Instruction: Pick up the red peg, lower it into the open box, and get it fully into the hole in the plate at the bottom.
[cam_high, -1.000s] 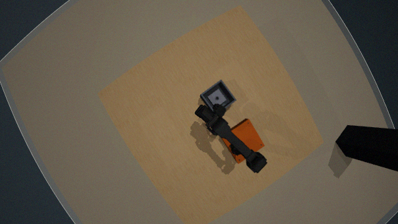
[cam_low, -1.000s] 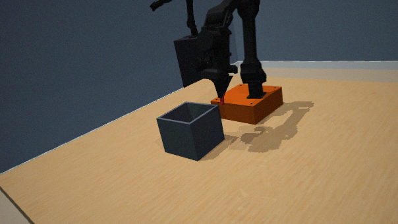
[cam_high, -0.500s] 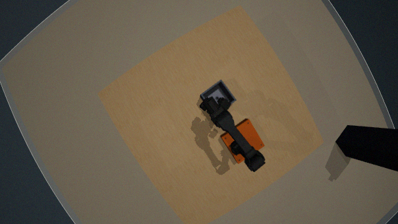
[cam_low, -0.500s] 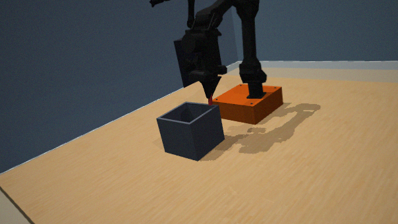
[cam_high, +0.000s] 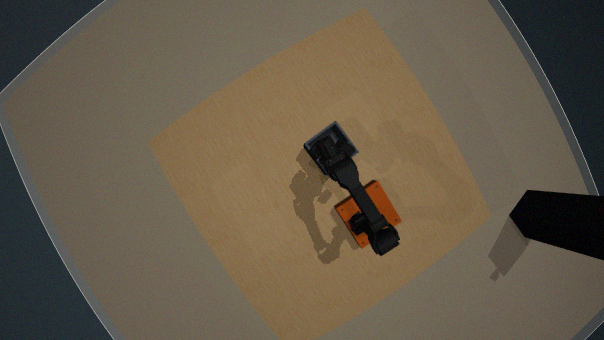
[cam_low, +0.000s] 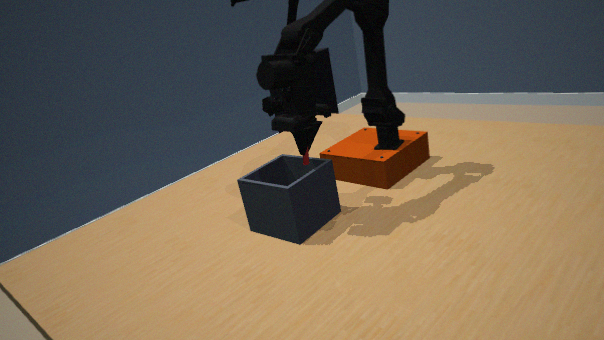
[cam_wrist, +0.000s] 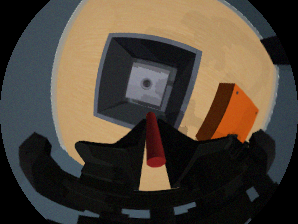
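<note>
Now: gripper tip 30 mm short of the grey plate, 50 mm to the left of it and 120 mm above it. Also, from my gripper tip: red peg: 20 mm above.
</note>
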